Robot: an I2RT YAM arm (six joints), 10 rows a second.
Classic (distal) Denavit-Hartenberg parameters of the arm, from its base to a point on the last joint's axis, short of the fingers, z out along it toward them. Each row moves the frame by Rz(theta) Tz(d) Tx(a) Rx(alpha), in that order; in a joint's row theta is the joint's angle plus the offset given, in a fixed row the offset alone. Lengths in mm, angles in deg.
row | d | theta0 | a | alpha
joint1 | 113.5 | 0 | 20 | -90
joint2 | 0 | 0 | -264 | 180
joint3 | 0 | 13.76 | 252.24 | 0
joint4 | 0 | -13.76 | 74 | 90
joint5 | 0 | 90 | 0 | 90
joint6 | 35.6 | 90 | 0 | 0
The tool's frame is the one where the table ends.
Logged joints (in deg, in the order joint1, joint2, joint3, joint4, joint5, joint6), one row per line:
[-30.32 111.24 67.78 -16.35 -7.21 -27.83]
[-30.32 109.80 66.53 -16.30 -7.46 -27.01]
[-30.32 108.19 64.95 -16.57 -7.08 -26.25]
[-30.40 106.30 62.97 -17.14 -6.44 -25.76]
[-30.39 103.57 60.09 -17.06 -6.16 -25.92]
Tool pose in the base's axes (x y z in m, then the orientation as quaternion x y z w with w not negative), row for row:
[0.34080 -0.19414 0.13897 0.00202 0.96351 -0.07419 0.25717]
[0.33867 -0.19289 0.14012 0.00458 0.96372 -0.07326 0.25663]
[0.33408 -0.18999 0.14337 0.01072 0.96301 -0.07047 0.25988]
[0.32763 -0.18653 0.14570 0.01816 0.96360 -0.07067 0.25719]
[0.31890 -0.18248 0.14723 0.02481 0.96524 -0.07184 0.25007]
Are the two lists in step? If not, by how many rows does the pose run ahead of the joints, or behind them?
The pose runs 1 row behind the joints: the pose in row i belongs to the joints in row i - 1.
